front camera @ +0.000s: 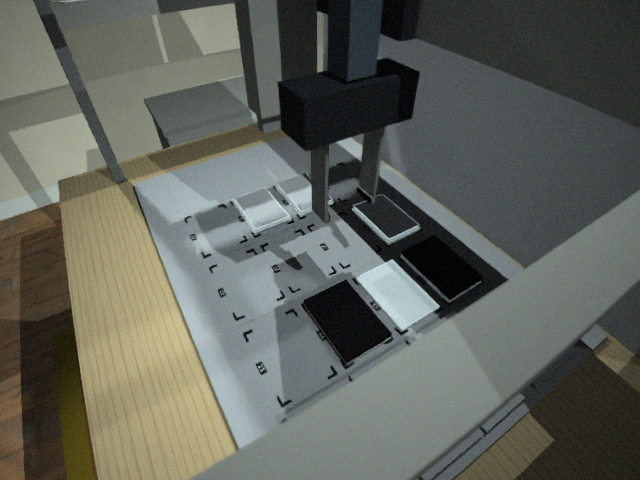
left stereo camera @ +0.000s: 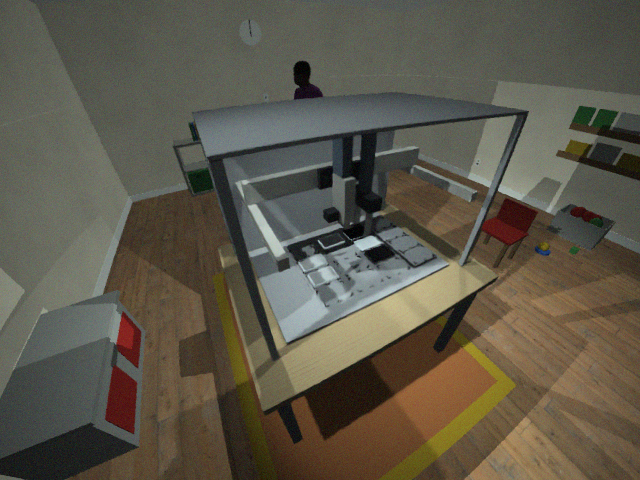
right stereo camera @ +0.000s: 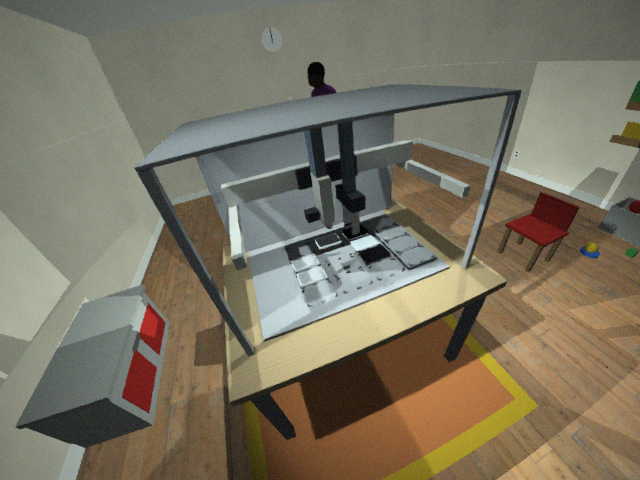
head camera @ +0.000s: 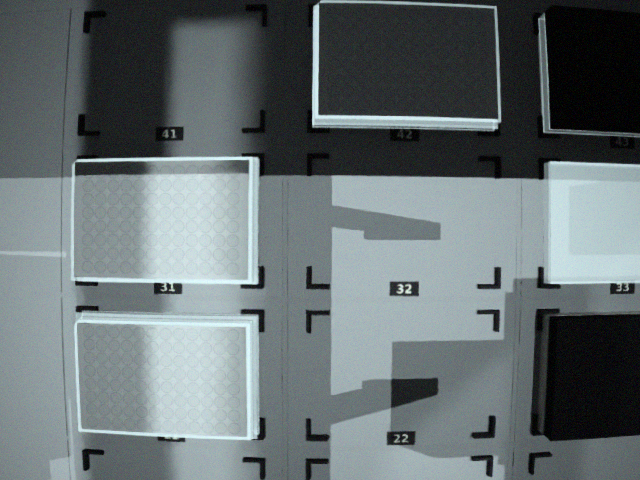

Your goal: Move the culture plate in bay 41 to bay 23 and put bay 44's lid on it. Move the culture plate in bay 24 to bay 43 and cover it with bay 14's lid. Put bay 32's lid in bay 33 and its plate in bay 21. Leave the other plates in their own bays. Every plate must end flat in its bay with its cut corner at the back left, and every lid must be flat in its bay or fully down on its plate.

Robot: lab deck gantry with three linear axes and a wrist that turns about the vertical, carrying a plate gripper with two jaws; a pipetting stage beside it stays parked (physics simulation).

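Places are measured from the robot's base along level axes (x right, y ahead, z up), in centimetres.
Pixels of known places: gripper, fingertip midpoint: (front camera: 343, 205) (left stereo camera: 361, 229) (right stereo camera: 351, 229); robot's base at its link origin: (front camera: 186, 219) (left stereo camera: 326, 306) (right stereo camera: 308, 306).
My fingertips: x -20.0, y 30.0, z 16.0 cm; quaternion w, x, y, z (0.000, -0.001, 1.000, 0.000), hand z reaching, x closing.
For each thing: its middle in the pictures, then the offset to it from my fingertips. "spot": a spot on its surface instead.
- white lid at the middle of its body: (head camera: 628, 223) (front camera: 396, 292) (right stereo camera: 364, 243) (left stereo camera: 367, 243) dx -5.7, dy +9.2, dz -15.6 cm
- bay 21 at a spot on its surface: (head camera: 162, 382) (front camera: 260, 207) spot: dx +5.1, dy -23.4, dz -14.6 cm
- bay 31 at a spot on its surface: (head camera: 162, 222) (front camera: 303, 191) spot: dx -5.5, dy -23.3, dz -14.6 cm
- bay 42 at a spot on its surface: (head camera: 405, 62) (front camera: 384, 214) spot: dx -16.2, dy -7.4, dz -14.6 cm
- roof at a spot on its surface: (right stereo camera: 336, 111) spot: dx +20.6, dy -11.2, dz +53.1 cm
A black-topped piece (front camera: 346, 321) (head camera: 594, 377) lies in bay 23, a white lid (front camera: 397, 293) (head camera: 594, 222) in bay 33, and a black-topped piece (front camera: 442, 267) (head camera: 594, 72) in bay 43. Clear plates lie flat in bay 21 (front camera: 262, 209) (head camera: 162, 382), bay 31 (front camera: 297, 192) (head camera: 162, 222) and bay 42 (front camera: 386, 218) (head camera: 405, 62). Bays 41, 32 and 22 hold no plate. My gripper (front camera: 349, 209) is open and empty, hanging above the deck; its fingers do not show in the head view. The cut corners cannot be made out.
The parked pipetting stage (left stereo camera: 343, 201) (right stereo camera: 324, 201) stands beside the gripper's column. A thick pale beam (front camera: 465, 372) crosses the front view's near side. Grey pads (left stereo camera: 416, 253) (right stereo camera: 416, 254) lie at the deck's right. Posts and a roof (left stereo camera: 361, 113) (right stereo camera: 336, 111) enclose the deck.
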